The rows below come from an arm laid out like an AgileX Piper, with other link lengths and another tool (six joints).
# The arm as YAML. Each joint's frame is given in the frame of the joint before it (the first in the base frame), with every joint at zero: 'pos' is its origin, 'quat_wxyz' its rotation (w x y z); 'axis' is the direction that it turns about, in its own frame. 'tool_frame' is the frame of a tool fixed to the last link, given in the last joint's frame.
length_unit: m
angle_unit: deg
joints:
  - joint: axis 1
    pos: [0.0, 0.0, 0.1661]
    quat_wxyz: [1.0, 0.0, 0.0, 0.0]
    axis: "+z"
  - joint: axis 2
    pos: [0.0, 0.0, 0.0]
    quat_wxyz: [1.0, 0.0, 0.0, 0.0]
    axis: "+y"
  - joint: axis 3
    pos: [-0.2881, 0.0, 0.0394]
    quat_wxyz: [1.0, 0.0, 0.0, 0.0]
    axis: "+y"
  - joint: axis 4
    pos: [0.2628, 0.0, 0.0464]
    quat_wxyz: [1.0, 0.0, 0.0, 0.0]
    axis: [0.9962, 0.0, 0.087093]
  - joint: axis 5
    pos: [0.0, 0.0, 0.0]
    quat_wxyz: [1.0, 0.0, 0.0, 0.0]
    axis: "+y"
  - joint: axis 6
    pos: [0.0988, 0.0, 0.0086]
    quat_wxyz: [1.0, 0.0, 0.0, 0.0]
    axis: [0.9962, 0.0, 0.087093]
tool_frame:
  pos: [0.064, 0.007, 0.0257]
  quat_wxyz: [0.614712, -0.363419, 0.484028, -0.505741]
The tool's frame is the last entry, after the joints.
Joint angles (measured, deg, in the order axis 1, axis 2, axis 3, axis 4, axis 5, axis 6), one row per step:
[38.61 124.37 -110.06 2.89 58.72 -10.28]
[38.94 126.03 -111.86 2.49 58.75 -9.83]
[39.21 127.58 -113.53 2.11 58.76 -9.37]
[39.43 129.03 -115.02 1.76 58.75 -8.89]
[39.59 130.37 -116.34 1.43 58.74 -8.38]
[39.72 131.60 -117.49 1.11 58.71 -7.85]
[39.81 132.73 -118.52 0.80 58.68 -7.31]
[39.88 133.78 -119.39 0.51 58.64 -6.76]
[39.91 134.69 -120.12 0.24 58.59 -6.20]
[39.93 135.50 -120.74 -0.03 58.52 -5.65]
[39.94 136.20 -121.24 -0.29 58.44 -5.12]
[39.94 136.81 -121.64 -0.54 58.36 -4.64]
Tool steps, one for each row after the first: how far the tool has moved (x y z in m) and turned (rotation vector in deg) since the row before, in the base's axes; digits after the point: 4 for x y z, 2 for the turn. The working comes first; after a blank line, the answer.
Tool pose at each row, in the base's axes (x y z in m, rotation vector in deg; the steps are taken from these numbers as rounded here):
[0.4115 0.3505 0.2161 -131.33 69.42 -15.37]
[0.4152 0.3561 0.2110 -131.33 69.36 -15.69]
[0.4188 0.3611 0.2061 -131.28 69.38 -16.01]
[0.4221 0.3653 0.2010 -131.23 69.53 -16.29]
[0.4253 0.3687 0.1959 -131.16 69.82 -16.54]
[0.4281 0.3716 0.1907 -131.08 70.18 -16.77]
[0.4308 0.3738 0.1857 -130.99 70.62 -16.99]
[0.4332 0.3756 0.1805 -130.93 71.13 -17.18]
[0.4355 0.3769 0.1758 -130.82 71.71 -17.35]
[0.4375 0.3778 0.1715 -130.69 72.27 -17.54]
[0.4393 0.3784 0.1675 -130.57 72.83 -17.72]
[0.4409 0.3788 0.1639 -130.48 73.34 -17.90]

[0.0037 0.0056 -0.0051 -0.11 -0.21 -0.03]
[0.0036 0.0050 -0.0049 -0.09 -0.20 -0.09]
[0.0033 0.0042 -0.0051 -0.11 -0.13 -0.17]
[0.0032 0.0034 -0.0051 -0.12 -0.07 -0.26]
[0.0028 0.0029 -0.0052 -0.12 -0.03 -0.31]
[0.0027 0.0022 -0.0050 -0.13 0.00 -0.36]
[0.0024 0.0018 -0.0052 -0.16 0.05 -0.39]
[0.0023 0.0013 -0.0047 -0.13 0.07 -0.45]
[0.0020 0.0009 -0.0043 -0.12 0.05 -0.44]
[0.0018 0.0006 -0.0040 -0.12 0.06 -0.44]
[0.0016 0.0004 -0.0036 -0.14 0.05 -0.40]

